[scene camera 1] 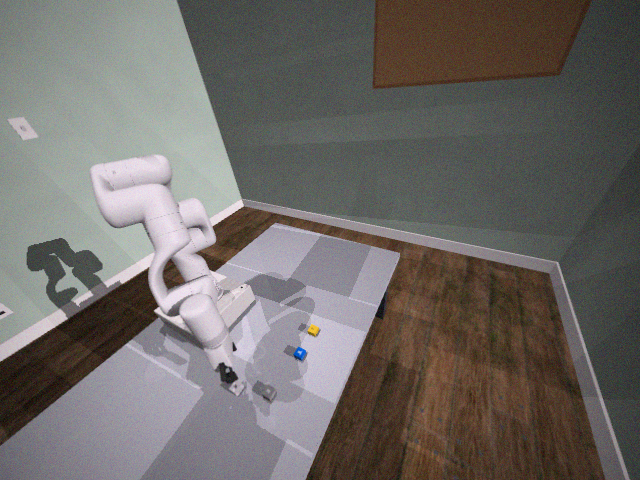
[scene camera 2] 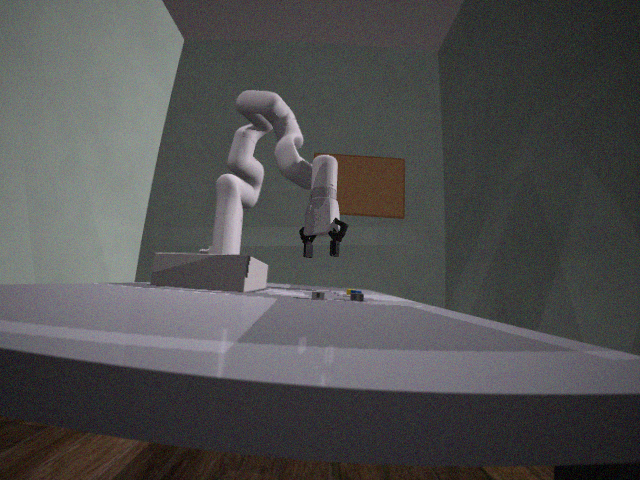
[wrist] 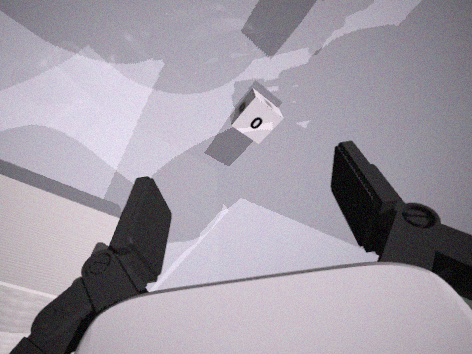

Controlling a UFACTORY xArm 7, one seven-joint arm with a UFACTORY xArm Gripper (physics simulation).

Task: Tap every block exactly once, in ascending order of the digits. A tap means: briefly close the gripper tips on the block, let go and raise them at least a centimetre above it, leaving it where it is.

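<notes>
A white block [scene camera 1: 236,387] [scene camera 2: 317,296] [wrist: 257,120] lies on the table, with a black 0 on its top in the wrist view. A grey block [scene camera 1: 267,392] [scene camera 2: 357,297] lies beside it, towards the table's right edge in scene camera 1. A blue block [scene camera 1: 300,353] [scene camera 2: 356,292] and a yellow block [scene camera 1: 313,330] [scene camera 2: 349,291] lie farther back. The digits on these three are too small to read. My gripper [scene camera 1: 228,379] [scene camera 2: 321,250] [wrist: 245,180] is open and empty, pointing down. It hangs well above the white block, which shows ahead of the fingertips in the wrist view.
The arm's box-shaped base [scene camera 1: 240,308] [scene camera 2: 199,271] stands on the table [scene camera 1: 170,387] [scene camera 2: 155,317], behind and to the left of the blocks in scene camera 2. Its side [wrist: 40,220] also shows at the left of the wrist view. Shadows cross the table top.
</notes>
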